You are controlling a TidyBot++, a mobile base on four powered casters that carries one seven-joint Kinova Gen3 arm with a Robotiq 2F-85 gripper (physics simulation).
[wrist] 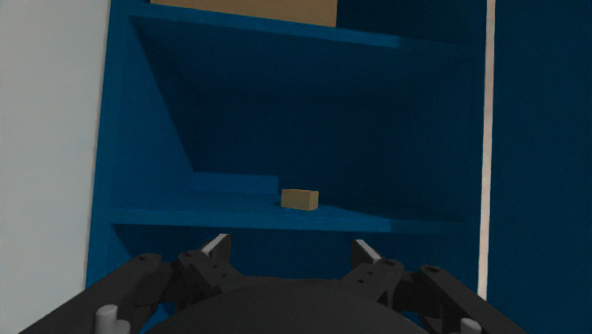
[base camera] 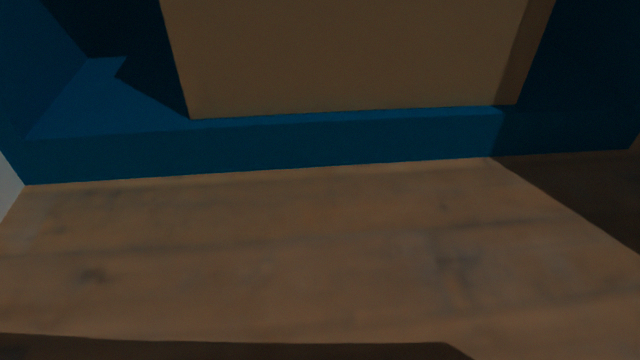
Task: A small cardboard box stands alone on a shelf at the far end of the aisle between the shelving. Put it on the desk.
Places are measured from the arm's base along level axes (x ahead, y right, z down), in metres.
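Where they show: gripper, fingertip midpoint: [wrist: 291, 250].
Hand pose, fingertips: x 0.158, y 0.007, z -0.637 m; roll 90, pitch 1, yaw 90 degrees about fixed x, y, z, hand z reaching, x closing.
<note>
After its pixels a point has its place.
The small cardboard box [wrist: 299, 199] {x 0.589, y 0.025, z -0.621 m} stands alone on a blue shelf [wrist: 240, 219] {x 0.490, y -0.108, z -0.580 m}, near the front edge and about midway across, in the wrist view. My gripper [wrist: 291, 250] {x 0.158, y 0.007, z -0.637 m} is open, with its fingers wide apart and nothing between them. In the wrist view the fingertips show below the box and below the shelf's front edge, with the box between them from left to right. The box is beyond the fingertips and apart from them. The desk does not show in these views.
A large cardboard box [base camera: 350, 60] {x 0.524, y 0.034, z 0.248 m} stands on the bottom board [base camera: 300, 142] {x 0.498, y -0.028, z 0.351 m} of the blue shelving, close in front of the base. Another large box [wrist: 250, 11] {x 0.509, y -0.123, z -1.078 m} stands on the shelf above the small one. A pale wall [wrist: 45, 150] {x 0.370, y -0.423, z -0.705 m} is at the left. A blue panel [wrist: 542, 150] {x 0.443, y 0.527, z -0.771 m} is at the right.
</note>
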